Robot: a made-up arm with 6 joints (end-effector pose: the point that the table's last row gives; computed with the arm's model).
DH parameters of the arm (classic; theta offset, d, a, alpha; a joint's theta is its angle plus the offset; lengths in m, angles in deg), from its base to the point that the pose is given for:
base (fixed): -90 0.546 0.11 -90
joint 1: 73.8 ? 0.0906 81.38
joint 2: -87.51 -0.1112 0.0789 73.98
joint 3: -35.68 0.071 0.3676 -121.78
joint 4: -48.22 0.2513 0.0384 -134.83
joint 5: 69 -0.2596 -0.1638 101.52
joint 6: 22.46 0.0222 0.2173 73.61
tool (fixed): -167.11 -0.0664 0 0
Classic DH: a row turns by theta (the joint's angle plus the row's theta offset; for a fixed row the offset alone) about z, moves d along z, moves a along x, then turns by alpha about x.
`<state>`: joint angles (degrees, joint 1 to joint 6).
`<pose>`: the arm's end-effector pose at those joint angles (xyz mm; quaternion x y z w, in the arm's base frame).
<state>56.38 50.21 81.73 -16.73 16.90 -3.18</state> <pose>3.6 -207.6 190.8 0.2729 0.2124 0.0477 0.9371</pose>
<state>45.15 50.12 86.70 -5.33 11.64 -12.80</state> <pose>28.3 -310.7 265.6 0.2633 0.2364 0.0944 0.9305</pose>
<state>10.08 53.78 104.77 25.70 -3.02 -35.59</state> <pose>113.8 -443.5 626.0 0.0810 0.3249 0.2824 0.8990</pose>
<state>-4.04 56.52 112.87 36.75 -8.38 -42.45</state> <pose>144.4 -381.2 779.4 -0.0401 0.3822 0.3506 0.8541</pose>
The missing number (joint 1, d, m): -0.1244
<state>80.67 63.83 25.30 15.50 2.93 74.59</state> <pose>-41.2 551.7 180.0 0.6961 -0.2869 -0.4946 0.4341</pose>
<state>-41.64 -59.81 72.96 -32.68 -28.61 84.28</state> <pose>-580.5 -404.1 789.8 -0.1972 0.4644 -0.1205 0.8549</pose>
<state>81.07 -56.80 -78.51 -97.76 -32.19 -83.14</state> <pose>-628.9 107.0 927.3 -0.1894 -0.3398 0.0487 0.9200</pose>
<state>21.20 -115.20 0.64 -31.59 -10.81 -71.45</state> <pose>-125.1 -320.5 901.1 -0.0175 -0.4303 0.6203 0.6556</pose>
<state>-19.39 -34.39 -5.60 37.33 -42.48 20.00</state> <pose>-666.4 36.0 603.2 0.1095 -0.2404 -0.5669 0.7803</pose>
